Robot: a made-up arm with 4 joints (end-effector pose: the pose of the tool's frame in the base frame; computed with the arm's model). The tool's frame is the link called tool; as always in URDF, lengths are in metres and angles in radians.
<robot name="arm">
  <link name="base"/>
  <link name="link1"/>
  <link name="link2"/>
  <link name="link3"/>
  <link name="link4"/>
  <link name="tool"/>
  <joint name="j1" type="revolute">
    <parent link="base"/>
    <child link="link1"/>
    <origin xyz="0.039 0.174 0.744" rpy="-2.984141 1.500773 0"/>
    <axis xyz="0 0 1"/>
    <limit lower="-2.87" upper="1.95"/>
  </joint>
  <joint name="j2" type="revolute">
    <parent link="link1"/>
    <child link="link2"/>
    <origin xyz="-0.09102 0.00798 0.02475" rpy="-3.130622 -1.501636 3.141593"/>
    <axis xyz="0 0 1"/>
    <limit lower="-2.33" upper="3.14"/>
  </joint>
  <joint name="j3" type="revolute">
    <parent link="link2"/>
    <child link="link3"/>
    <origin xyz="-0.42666 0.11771 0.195" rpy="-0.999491 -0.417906 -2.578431"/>
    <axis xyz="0 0 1"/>
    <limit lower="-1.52" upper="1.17"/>
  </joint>
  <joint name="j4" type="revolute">
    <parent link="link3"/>
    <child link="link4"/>
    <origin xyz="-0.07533 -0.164 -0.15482" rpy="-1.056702 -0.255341 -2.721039"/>
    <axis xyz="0 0 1"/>
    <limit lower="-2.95" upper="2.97"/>
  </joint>
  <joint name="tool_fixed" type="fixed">
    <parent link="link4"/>
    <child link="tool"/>
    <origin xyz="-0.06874 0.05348 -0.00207" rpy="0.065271 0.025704 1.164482"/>
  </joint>
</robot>
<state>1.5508 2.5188 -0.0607 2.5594</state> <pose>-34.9 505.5 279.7 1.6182 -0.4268 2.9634</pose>
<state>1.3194 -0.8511 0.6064 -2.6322</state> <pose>82.6 405.0 1438.3 0.9683 1.3155 1.6784</pose>
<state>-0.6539 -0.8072 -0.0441 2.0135</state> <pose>46.1 -414.5 671.4 0.7262 0.1695 -0.2613</pose>
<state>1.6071 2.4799 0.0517 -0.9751</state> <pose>-23.7 484.3 79.8 -1.5458 0.0492 -0.1432</pose>
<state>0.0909 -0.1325 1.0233 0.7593</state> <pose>540.4 -181.7 1061.8 -0.9433 0.2765 -0.6032</pose>
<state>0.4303 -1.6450 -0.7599 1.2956</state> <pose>-354.0 -50.4 1137.5 0.9106 -0.5296 -2.4814</pose>
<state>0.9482 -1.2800 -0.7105 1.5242</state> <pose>-157.3 116.3 1283.9 0.6418 -1.2353 -1.9042</pose>
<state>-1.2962 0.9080 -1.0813 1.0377</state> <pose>479.6 -20.6 980.9 2.2265 -0.0335 -0.1246</pose>
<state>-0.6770 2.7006 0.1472 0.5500</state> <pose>-351.6 424.8 1288.0 -0.4001 -0.5986 1.8757</pose>
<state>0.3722 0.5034 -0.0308 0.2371</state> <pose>654.2 127.9 1035.6 -0.2674 -0.2100 -0.8450</pose>
